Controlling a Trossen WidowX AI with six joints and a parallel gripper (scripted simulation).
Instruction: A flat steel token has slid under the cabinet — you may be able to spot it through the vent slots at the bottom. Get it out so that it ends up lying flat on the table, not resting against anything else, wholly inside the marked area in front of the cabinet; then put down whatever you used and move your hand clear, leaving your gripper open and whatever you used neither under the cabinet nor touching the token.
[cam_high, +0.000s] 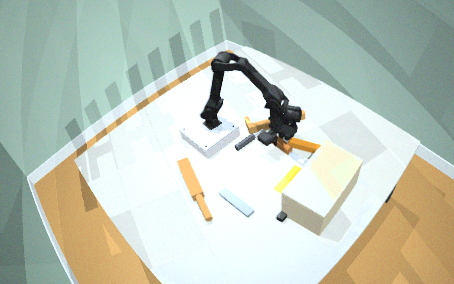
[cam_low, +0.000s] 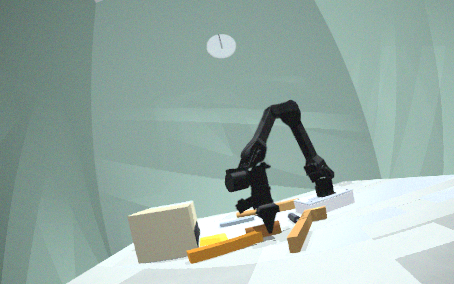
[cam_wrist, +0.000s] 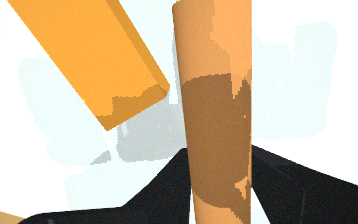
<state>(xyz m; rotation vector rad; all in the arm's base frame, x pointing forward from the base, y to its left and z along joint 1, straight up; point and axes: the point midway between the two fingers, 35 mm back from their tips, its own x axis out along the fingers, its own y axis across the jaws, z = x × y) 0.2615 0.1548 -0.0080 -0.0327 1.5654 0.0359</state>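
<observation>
Now: gripper tip 130 mm short of the orange bar, 90 mm to the right of it and 10 mm below it. Round my gripper tip: orange paddle 410 mm to the right, 20 mm behind, 10 mm above; grey flat bar 320 mm to the right, 120 mm ahead.
</observation>
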